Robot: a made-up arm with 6 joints. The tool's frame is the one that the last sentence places. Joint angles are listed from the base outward.
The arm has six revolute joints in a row. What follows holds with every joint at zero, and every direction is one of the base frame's.
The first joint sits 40 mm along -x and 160 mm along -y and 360 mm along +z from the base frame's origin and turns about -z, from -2.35 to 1.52 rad.
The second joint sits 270 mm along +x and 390 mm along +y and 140 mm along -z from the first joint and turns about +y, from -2.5 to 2.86 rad.
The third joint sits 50 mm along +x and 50 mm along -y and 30 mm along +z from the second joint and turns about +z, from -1.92 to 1.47 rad.
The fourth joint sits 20 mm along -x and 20 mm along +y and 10 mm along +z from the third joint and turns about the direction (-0.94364, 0.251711, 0.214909), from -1.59 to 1.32 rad.
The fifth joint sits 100 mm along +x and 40 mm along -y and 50 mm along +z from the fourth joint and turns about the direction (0.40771, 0.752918, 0.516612), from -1.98 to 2.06 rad.
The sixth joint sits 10 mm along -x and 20 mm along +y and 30 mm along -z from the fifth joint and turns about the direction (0.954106, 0.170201, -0.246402), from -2.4 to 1.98 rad.
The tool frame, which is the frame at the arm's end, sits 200 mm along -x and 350 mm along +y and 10 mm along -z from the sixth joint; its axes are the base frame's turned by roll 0.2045, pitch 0.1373 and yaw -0.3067 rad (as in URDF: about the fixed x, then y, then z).
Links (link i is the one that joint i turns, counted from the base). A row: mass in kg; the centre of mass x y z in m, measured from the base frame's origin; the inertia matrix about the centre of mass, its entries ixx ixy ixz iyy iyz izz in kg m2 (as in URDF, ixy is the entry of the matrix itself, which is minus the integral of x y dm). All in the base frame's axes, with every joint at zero. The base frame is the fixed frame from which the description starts. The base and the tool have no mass.
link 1: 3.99; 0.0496 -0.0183 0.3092; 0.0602 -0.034 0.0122 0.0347 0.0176 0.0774
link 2: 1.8; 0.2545 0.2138 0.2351; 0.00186 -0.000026 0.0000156 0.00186 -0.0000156 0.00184
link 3: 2.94; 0.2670 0.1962 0.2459; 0.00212 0 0 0.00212 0 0.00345
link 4: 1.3; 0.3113 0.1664 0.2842; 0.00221 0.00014 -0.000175 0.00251 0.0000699 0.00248
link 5: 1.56; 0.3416 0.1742 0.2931; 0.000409 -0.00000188 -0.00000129 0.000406 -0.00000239 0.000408
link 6: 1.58; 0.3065 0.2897 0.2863; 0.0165 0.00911 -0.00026 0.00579 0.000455 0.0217
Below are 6 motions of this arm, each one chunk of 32 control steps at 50 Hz.
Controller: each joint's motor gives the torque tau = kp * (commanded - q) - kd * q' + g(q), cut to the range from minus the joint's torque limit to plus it. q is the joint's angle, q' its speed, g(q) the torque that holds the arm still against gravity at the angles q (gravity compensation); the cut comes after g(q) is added. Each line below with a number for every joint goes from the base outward.
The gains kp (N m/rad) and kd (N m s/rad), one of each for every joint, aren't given. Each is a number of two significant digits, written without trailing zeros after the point. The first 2 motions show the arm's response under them.
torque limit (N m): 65 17 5.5 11 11 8.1
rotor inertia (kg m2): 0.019 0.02 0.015 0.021 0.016 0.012
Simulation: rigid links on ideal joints. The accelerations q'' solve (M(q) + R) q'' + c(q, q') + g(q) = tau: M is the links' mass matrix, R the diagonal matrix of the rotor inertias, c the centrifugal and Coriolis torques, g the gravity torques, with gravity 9.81 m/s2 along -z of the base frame. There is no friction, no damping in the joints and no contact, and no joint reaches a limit. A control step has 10 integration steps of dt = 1/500 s. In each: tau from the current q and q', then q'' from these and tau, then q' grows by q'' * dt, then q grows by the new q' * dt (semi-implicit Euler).
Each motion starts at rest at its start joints. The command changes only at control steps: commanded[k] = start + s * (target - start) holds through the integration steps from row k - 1 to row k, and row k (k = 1, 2, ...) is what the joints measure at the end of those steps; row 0 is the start. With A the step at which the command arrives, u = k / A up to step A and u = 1 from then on. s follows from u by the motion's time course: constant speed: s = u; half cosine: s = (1 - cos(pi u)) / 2; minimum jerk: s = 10 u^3 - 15 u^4 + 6 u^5; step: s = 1 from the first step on.
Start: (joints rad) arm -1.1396 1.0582 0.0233 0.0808 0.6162 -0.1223
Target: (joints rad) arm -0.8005 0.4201 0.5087 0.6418 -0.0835 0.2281
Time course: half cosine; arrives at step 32
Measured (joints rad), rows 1 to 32:
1: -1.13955 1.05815 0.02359 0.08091 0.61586 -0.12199
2: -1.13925 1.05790 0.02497 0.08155 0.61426 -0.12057
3: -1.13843 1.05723 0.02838 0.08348 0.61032 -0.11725
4: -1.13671 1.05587 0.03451 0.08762 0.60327 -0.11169
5: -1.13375 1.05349 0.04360 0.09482 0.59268 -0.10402
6: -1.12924 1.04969 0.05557 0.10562 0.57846 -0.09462
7: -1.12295 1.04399 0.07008 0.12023 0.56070 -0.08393
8: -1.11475 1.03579 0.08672 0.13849 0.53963 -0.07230
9: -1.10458 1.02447 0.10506 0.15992 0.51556 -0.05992
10: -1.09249 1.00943 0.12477 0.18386 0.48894 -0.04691
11: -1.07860 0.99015 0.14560 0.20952 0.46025 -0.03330
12: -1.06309 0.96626 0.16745 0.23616 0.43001 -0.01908
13: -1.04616 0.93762 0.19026 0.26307 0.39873 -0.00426
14: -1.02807 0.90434 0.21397 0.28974 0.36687 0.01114
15: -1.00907 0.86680 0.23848 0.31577 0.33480 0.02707
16: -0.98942 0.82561 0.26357 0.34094 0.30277 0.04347
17: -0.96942 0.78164 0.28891 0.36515 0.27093 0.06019
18: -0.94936 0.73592 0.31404 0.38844 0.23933 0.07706
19: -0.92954 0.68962 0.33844 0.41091 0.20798 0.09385
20: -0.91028 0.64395 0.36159 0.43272 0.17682 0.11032
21: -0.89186 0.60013 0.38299 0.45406 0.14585 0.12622
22: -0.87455 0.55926 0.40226 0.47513 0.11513 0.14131
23: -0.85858 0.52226 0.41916 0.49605 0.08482 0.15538
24: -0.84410 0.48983 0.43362 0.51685 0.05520 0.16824
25: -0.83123 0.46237 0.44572 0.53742 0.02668 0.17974
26: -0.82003 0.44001 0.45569 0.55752 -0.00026 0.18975
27: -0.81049 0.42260 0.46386 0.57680 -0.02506 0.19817
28: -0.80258 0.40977 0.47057 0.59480 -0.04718 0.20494
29: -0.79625 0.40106 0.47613 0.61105 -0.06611 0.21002
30: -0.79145 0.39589 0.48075 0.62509 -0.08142 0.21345
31: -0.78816 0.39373 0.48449 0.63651 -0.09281 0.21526
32: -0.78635 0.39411 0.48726 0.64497 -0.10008 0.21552
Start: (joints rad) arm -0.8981 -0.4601 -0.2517 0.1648 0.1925 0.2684
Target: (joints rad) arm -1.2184 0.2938 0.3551 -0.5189 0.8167 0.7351
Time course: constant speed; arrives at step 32
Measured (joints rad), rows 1 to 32:
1: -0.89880 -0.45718 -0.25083 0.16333 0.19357 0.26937
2: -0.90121 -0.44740 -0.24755 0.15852 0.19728 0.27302
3: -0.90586 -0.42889 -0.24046 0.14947 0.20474 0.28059
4: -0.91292 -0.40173 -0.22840 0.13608 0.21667 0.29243
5: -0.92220 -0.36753 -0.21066 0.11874 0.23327 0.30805
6: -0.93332 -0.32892 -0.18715 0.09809 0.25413 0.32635
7: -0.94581 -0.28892 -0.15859 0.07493 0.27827 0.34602
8: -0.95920 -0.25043 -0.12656 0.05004 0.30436 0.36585
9: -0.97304 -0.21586 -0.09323 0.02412 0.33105 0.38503
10: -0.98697 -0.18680 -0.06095 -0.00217 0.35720 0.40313
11: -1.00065 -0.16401 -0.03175 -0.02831 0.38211 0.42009
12: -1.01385 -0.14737 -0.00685 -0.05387 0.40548 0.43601
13: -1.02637 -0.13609 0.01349 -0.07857 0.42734 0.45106
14: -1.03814 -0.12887 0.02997 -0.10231 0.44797 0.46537
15: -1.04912 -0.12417 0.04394 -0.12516 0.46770 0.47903
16: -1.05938 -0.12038 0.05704 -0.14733 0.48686 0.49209
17: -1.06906 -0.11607 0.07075 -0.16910 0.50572 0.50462
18: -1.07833 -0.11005 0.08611 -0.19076 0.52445 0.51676
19: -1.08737 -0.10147 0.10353 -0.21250 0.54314 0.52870
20: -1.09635 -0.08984 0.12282 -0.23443 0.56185 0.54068
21: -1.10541 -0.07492 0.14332 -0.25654 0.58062 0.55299
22: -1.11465 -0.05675 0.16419 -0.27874 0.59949 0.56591
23: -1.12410 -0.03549 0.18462 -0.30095 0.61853 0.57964
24: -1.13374 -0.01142 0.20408 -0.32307 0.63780 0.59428
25: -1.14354 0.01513 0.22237 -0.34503 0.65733 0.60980
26: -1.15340 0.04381 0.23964 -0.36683 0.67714 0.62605
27: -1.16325 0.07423 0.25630 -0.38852 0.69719 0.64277
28: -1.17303 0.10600 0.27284 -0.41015 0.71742 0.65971
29: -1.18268 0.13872 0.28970 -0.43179 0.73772 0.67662
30: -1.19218 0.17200 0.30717 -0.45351 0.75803 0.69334
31: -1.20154 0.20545 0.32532 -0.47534 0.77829 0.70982
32: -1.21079 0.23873 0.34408 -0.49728 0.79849 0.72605
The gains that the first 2 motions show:
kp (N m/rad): 530 17 23 19 28 31
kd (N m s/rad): 13 0.55 0.47 0.71 0.92 0.69
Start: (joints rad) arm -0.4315 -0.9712 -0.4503 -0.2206 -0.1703 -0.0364
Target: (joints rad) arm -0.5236 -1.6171 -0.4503 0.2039 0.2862 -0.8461
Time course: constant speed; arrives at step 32
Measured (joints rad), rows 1 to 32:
1: -0.43163 -0.97183 -0.45187 -0.22079 -0.16726 -0.04124
2: -0.43204 -0.97443 -0.45600 -0.22042 -0.15922 -0.05510
3: -0.43284 -0.98024 -0.46188 -0.21783 -0.14749 -0.07734
4: -0.43408 -0.98998 -0.46797 -0.21147 -0.13427 -0.10516
5: -0.43582 -1.00375 -0.47284 -0.20054 -0.12125 -0.13564
6: -0.43811 -1.02117 -0.47552 -0.18522 -0.10907 -0.16670
7: -0.44095 -1.04153 -0.47560 -0.16640 -0.09753 -0.19724
8: -0.44433 -1.06404 -0.47317 -0.14542 -0.08598 -0.22683
9: -0.44818 -1.08802 -0.46864 -0.12365 -0.07369 -0.25540
10: -0.45239 -1.11294 -0.46259 -0.10228 -0.06009 -0.28296
11: -0.45683 -1.13847 -0.45569 -0.08218 -0.04491 -0.30954
12: -0.46137 -1.16441 -0.44861 -0.06389 -0.02817 -0.33510
13: -0.46589 -1.19064 -0.44201 -0.04766 -0.01010 -0.35967
14: -0.47030 -1.21707 -0.43646 -0.03348 0.00889 -0.38337
15: -0.47452 -1.24358 -0.43242 -0.02117 0.02829 -0.40639
16: -0.47852 -1.27004 -0.43017 -0.01038 0.04760 -0.42900
17: -0.48226 -1.29628 -0.42982 -0.00072 0.06635 -0.45150
18: -0.48576 -1.32209 -0.43126 0.00828 0.08416 -0.47416
19: -0.48900 -1.34728 -0.43420 0.01707 0.10075 -0.49721
20: -0.49200 -1.37165 -0.43822 0.02606 0.11601 -0.52079
21: -0.49478 -1.39503 -0.44281 0.03558 0.12996 -0.54499
22: -0.49736 -1.41730 -0.44747 0.04585 0.14275 -0.56982
23: -0.49978 -1.43836 -0.45172 0.05702 0.15461 -0.59524
24: -0.50207 -1.45821 -0.45520 0.06912 0.16588 -0.62118
25: -0.50425 -1.47689 -0.45764 0.08214 0.17687 -0.64754
26: -0.50638 -1.49449 -0.45894 0.09596 0.18792 -0.67420
27: -0.50850 -1.51118 -0.45909 0.11047 0.19931 -0.70106
28: -0.51064 -1.52717 -0.45822 0.12551 0.21126 -0.72798
29: -0.51285 -1.54267 -0.45653 0.14091 0.22388 -0.75486
30: -0.51515 -1.55796 -0.45429 0.15652 0.23722 -0.78160
31: -0.51756 -1.57330 -0.45179 0.17217 0.25126 -0.80812
32: -0.52011 -1.58892 -0.44930 0.18771 0.26589 -0.83436

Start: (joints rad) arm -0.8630 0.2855 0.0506 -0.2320 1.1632 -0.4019
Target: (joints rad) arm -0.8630 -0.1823 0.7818 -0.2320 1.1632 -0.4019
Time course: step
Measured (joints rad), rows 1 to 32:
1: -0.86153 0.26732 0.08468 -0.23311 1.15115 -0.38264
2: -0.85798 0.22402 0.17269 -0.23012 1.13179 -0.34962
3: -0.85310 0.16548 0.30737 -0.22025 1.11828 -0.32418
4: -0.84769 0.09806 0.48357 -0.20628 1.11392 -0.31624
5: -0.84336 0.02547 0.67080 -0.19306 1.12248 -0.33350
6: -0.84179 -0.05132 0.83055 -0.18801 1.14270 -0.37403
7: -0.84369 -0.13022 0.94198 -0.19632 1.16734 -0.42492
8: -0.84875 -0.20508 1.00191 -0.21641 1.18872 -0.46973
9: -0.85617 -0.26808 1.01527 -0.24087 1.20264 -0.49697
10: -0.86489 -0.31409 0.98854 -0.26145 1.20824 -0.50339
11: -0.87347 -0.34324 0.93471 -0.27273 1.20463 -0.49137
12: -0.88059 -0.35917 0.86779 -0.27235 1.19262 -0.46775
13: -0.88531 -0.36623 0.80061 -0.26051 1.17461 -0.44015
14: -0.88734 -0.36757 0.74340 -0.23934 1.15384 -0.41456
15: -0.88687 -0.36458 0.70267 -0.21241 1.13355 -0.39457
16: -0.88447 -0.35744 0.68095 -0.18417 1.11632 -0.38180
17: -0.88082 -0.34589 0.67721 -0.15918 1.10378 -0.37641
18: -0.87664 -0.33004 0.68792 -0.14133 1.09672 -0.37758
19: -0.87250 -0.31056 0.70830 -0.13320 1.09537 -0.38372
20: -0.86881 -0.28862 0.73340 -0.13567 1.09958 -0.39269
21: -0.86577 -0.26544 0.75880 -0.14789 1.10889 -0.40215
22: -0.86343 -0.24200 0.78113 -0.16759 1.12238 -0.40995
23: -0.86170 -0.21886 0.79817 -0.19159 1.13866 -0.41454
24: -0.86043 -0.19620 0.80900 -0.21654 1.15599 -0.41531
25: -0.85944 -0.17404 0.81379 -0.23946 1.17250 -0.41257
26: -0.85858 -0.15248 0.81361 -0.25822 1.18656 -0.40739
27: -0.85776 -0.13187 0.81001 -0.27169 1.19706 -0.40115
28: -0.85694 -0.11283 0.80463 -0.27970 1.20350 -0.39516
29: -0.85614 -0.09620 0.79884 -0.28277 1.20601 -0.39037
30: -0.85541 -0.08284 0.79360 -0.28189 1.20517 -0.38724
31: -0.85485 -0.07355 0.78941 -0.27825 1.20187 -0.38580
32: -0.85454 -0.06889 0.78637 -0.27296 1.19705 -0.38580

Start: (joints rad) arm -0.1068 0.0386 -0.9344 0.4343 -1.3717 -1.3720
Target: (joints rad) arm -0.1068 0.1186 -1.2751 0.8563 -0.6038 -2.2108
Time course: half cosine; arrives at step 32
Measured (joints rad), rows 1 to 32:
1: -0.10679 0.03852 -0.93430 0.43436 -1.37141 -1.37236
2: -0.10673 0.03816 -0.93388 0.43474 -1.36998 -1.37410
3: -0.10660 0.03729 -0.93304 0.43588 -1.36628 -1.37844
4: -0.10638 0.03582 -0.93197 0.43832 -1.35937 -1.38628
5: -0.10611 0.03387 -0.93119 0.44253 -1.34867 -1.39805
6: -0.10583 0.03169 -0.93141 0.44880 -1.33396 -1.41382
7: -0.10558 0.02966 -0.93338 0.45720 -1.31535 -1.43350
8: -0.10542 0.02819 -0.93782 0.46763 -1.29311 -1.45694
9: -0.10536 0.02763 -0.94528 0.47986 -1.26762 -1.48399
10: -0.10542 0.02829 -0.95616 0.49366 -1.23924 -1.51452
11: -0.10559 0.03033 -0.97069 0.50880 -1.20834 -1.54835
12: -0.10583 0.03381 -0.98886 0.52513 -1.17523 -1.58522
13: -0.10613 0.03870 -1.01050 0.54254 -1.14023 -1.62480
14: -0.10644 0.04481 -1.03520 0.56095 -1.10365 -1.66664
15: -0.10674 0.05190 -1.06236 0.58028 -1.06584 -1.71024
16: -0.10700 0.05963 -1.09121 0.60046 -1.02718 -1.75503
17: -0.10722 0.06765 -1.12083 0.62138 -0.98810 -1.80041
18: -0.10741 0.07559 -1.15023 0.64290 -0.94903 -1.84576
19: -0.10757 0.08313 -1.17839 0.66482 -0.91044 -1.89048
20: -0.10771 0.09004 -1.20435 0.68693 -0.87281 -1.93396
21: -0.10784 0.09617 -1.22730 0.70898 -0.83659 -1.97562
22: -0.10797 0.10151 -1.24661 0.73069 -0.80218 -2.01497
23: -0.10809 0.10613 -1.26188 0.75178 -0.76993 -2.05157
24: -0.10818 0.11016 -1.27301 0.77200 -0.74011 -2.08507
25: -0.10824 0.11380 -1.28016 0.79111 -0.71294 -2.11525
26: -0.10824 0.11721 -1.28376 0.80889 -0.68857 -2.14196
27: -0.10818 0.12057 -1.28443 0.82518 -0.66712 -2.16513
28: -0.10806 0.12400 -1.28293 0.83984 -0.64868 -2.18475
29: -0.10787 0.12760 -1.28005 0.85274 -0.63336 -2.20078
30: -0.10764 0.13139 -1.27653 0.86377 -0.62127 -2.21323
31: -0.10738 0.13535 -1.27297 0.87282 -0.61252 -2.22203
32: -0.10711 0.13941 -1.26975 0.87979 -0.60721 -2.22711

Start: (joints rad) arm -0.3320 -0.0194 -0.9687 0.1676 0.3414 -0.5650
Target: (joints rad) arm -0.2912 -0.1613 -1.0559 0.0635 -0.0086 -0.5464
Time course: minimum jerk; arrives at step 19
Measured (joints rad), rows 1 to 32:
1: -0.33200 -0.01942 -0.96868 0.16758 0.34135 -0.56499
2: -0.33198 -0.01958 -0.96850 0.16744 0.34093 -0.56487
3: -0.33189 -0.02020 -0.96796 0.16693 0.33941 -0.56452
4: -0.33167 -0.02176 -0.96688 0.16574 0.33572 -0.56383
5: -0.33122 -0.02482 -0.96533 0.16356 0.32868 -0.56283
6: -0.33042 -0.02991 -0.96367 0.16020 0.31724 -0.56168
7: -0.32918 -0.03742 -0.96254 0.15559 0.30067 -0.56065
8: -0.32740 -0.04749 -0.96271 0.14980 0.27865 -0.55998
9: -0.32502 -0.05996 -0.96498 0.14304 0.25133 -0.55978
10: -0.32202 -0.07437 -0.96999 0.13555 0.21932 -0.55999
11: -0.31840 -0.08999 -0.97820 0.12753 0.18369 -0.56034
12: -0.31421 -0.10590 -0.98972 0.11912 0.14583 -0.56045
13: -0.30952 -0.12118 -1.00436 0.11032 0.10737 -0.55996
14: -0.30444 -0.13499 -1.02154 0.10107 0.07006 -0.55864
15: -0.29912 -0.14672 -1.04036 0.09133 0.03562 -0.55644
16: -0.29375 -0.15600 -1.05964 0.08117 0.00556 -0.55356
17: -0.28857 -0.16274 -1.07810 0.07088 -0.01896 -0.55030
18: -0.28386 -0.16704 -1.09440 0.06093 -0.03727 -0.54698
19: -0.27988 -0.16917 -1.10730 0.05191 -0.04930 -0.54388
20: -0.27688 -0.16956 -1.11578 0.04439 -0.05562 -0.54116
21: -0.27502 -0.16872 -1.11919 0.03883 -0.05719 -0.53893
22: -0.27437 -0.16711 -1.11747 0.03552 -0.05509 -0.53728
23: -0.27492 -0.16512 -1.11115 0.03459 -0.05026 -0.53634
24: -0.27654 -0.16304 -1.10121 0.03594 -0.04346 -0.53621
25: -0.27907 -0.16106 -1.08891 0.03930 -0.03538 -0.53693
26: -0.28225 -0.15931 -1.07553 0.04426 -0.02663 -0.53846
27: -0.28583 -0.15788 -1.06225 0.05029 -0.01780 -0.54066
28: -0.28952 -0.15686 -1.05005 0.05684 -0.00943 -0.54331
29: -0.29307 -0.15630 -1.03966 0.06334 -0.00201 -0.54615
30: -0.29622 -0.15623 -1.03156 0.06930 0.00407 -0.54889
31: -0.29878 -0.15666 -1.02600 0.07429 0.00858 -0.55125
32: -0.30061 -0.15755 -1.02302 0.07802 0.01142 -0.55304

